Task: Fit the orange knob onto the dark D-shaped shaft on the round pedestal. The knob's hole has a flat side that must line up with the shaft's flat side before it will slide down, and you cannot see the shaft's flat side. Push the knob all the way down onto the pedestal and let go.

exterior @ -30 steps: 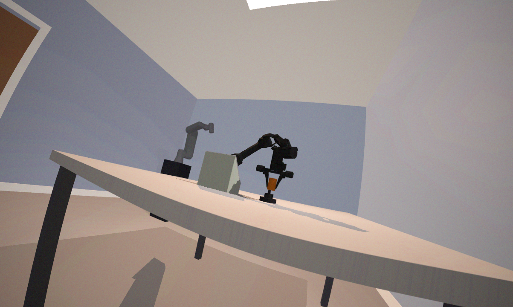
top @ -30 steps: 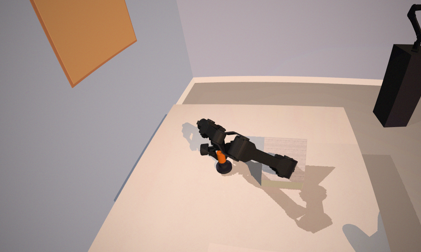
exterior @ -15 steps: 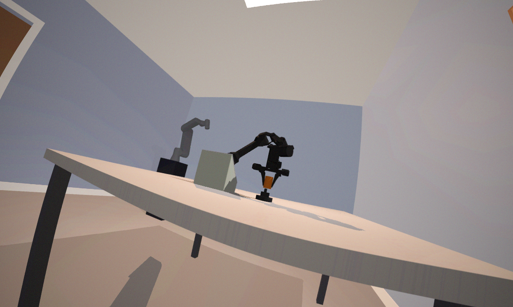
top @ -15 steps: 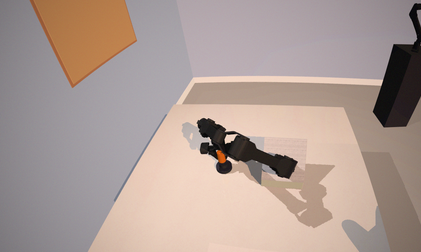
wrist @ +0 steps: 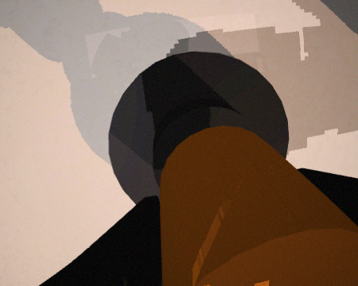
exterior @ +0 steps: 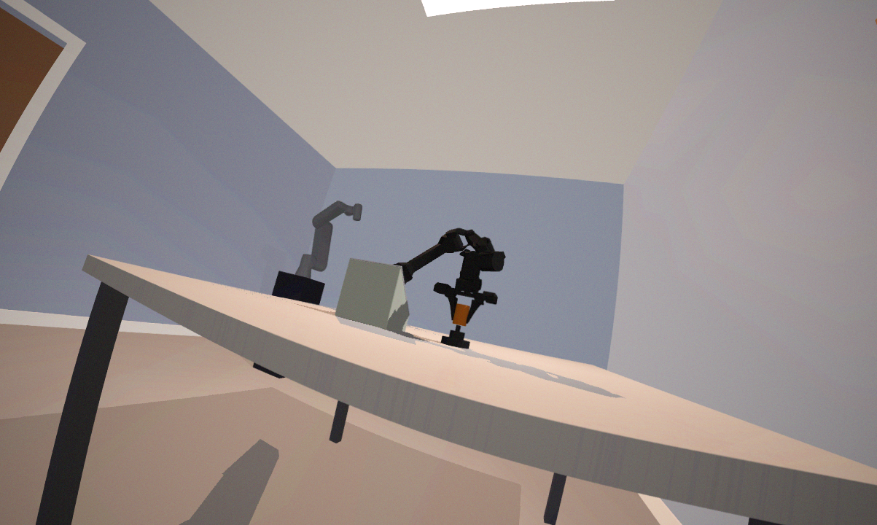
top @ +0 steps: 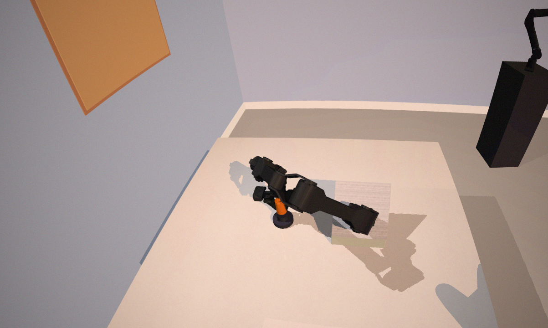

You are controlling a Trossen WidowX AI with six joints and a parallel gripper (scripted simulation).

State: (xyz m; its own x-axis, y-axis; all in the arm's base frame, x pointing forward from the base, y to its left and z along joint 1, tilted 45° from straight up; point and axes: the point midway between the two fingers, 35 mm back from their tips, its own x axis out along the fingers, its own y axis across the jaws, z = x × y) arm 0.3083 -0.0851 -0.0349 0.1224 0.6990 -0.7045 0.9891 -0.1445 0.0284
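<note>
Now: the pedestal 4 cm below my gripper tip. Also, from my gripper tip: orange knob (2 cm above).
</note>
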